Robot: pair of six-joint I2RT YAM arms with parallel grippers.
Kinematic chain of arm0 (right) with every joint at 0, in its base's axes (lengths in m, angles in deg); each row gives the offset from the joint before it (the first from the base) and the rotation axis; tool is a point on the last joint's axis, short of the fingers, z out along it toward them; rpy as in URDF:
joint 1: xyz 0 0 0.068 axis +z
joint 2: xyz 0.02 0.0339 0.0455 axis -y
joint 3: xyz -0.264 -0.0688 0 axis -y
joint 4: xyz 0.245 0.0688 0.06 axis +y
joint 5: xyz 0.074 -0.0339 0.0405 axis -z
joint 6: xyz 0.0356 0 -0.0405 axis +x
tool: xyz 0 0 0 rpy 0 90 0
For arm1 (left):
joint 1: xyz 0 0 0.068 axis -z
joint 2: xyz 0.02 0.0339 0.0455 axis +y
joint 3: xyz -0.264 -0.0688 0 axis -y
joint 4: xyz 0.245 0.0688 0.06 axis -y
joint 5: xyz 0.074 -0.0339 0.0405 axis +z
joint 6: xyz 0.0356 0 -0.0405 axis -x
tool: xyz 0 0 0 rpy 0 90 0
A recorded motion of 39 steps. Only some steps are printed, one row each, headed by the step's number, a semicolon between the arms.
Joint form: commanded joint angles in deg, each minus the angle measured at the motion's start. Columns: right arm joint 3, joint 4, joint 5, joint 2, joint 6, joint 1; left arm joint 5, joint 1, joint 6, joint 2, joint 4, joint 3.
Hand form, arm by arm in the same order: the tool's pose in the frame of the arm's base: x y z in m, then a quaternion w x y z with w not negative. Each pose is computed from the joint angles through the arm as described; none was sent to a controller.
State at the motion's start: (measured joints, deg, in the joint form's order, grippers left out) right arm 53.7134 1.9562 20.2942 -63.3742 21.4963 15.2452; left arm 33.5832 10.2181 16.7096 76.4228 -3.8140 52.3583
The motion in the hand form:
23: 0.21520 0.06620 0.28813 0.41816 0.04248 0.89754 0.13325; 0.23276 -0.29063 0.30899 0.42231 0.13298 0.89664 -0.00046
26: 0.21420 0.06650 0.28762 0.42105 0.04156 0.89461 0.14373; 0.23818 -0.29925 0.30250 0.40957 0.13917 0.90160 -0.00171
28: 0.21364 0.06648 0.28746 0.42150 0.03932 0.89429 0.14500; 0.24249 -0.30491 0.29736 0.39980 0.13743 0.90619 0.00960
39: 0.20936 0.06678 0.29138 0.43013 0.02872 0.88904 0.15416; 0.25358 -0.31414 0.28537 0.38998 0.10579 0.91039 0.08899
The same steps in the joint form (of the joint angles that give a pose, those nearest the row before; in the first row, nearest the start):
23: -4.56 25.43 -18.37 3.65 0.39 2.16; -0.28 44.10 8.42 20.92 -35.82 34.29
26: -5.16 24.50 -19.33 4.11 0.74 2.16; -1.50 44.10 8.64 23.47 -36.49 36.19
28: -5.31 24.41 -19.55 4.28 0.57 2.16; -1.12 44.10 9.46 25.71 -38.33 38.20
39: -5.53 24.10 -20.46 5.63 -0.05 2.42; 6.09 44.10 14.10 32.03 -47.00 44.84

